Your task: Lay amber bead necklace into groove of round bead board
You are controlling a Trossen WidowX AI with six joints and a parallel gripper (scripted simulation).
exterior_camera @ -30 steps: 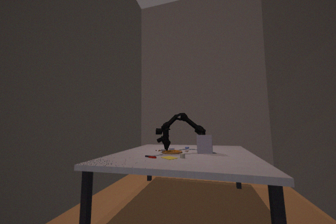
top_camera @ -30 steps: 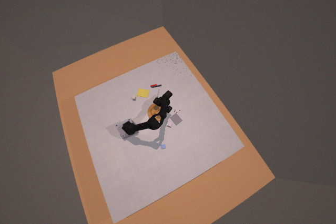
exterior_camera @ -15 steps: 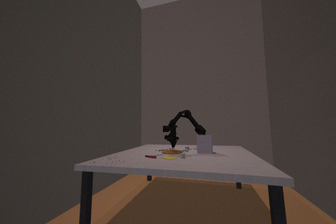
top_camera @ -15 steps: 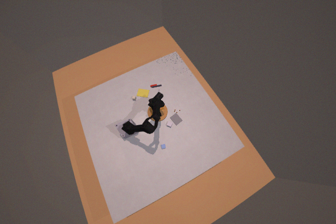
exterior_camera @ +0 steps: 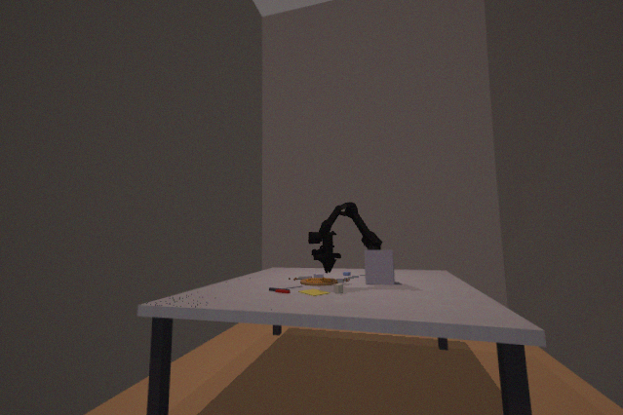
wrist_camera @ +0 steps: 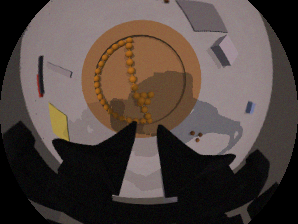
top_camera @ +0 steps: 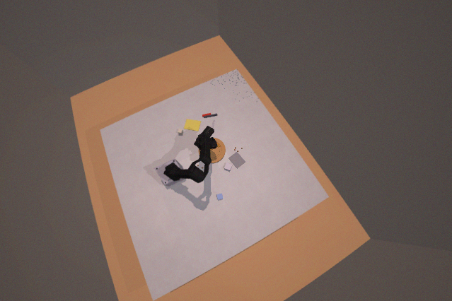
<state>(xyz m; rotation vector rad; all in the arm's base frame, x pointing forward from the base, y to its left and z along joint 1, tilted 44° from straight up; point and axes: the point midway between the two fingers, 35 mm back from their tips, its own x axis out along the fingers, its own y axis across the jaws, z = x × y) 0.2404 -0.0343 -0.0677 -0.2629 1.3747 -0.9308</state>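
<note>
My gripper tip is 50 mm short of the round bead board and 40 mm above it. From my gripper tip the other things lie so: cream cube: 90 mm behind, 260 mm to the left, 30 mm below; thin grey bar: 150 mm ahead, 170 mm to the left, 50 mm below; grey square plate: 170 mm ahead, 160 mm to the right, 50 mm below.
</note>
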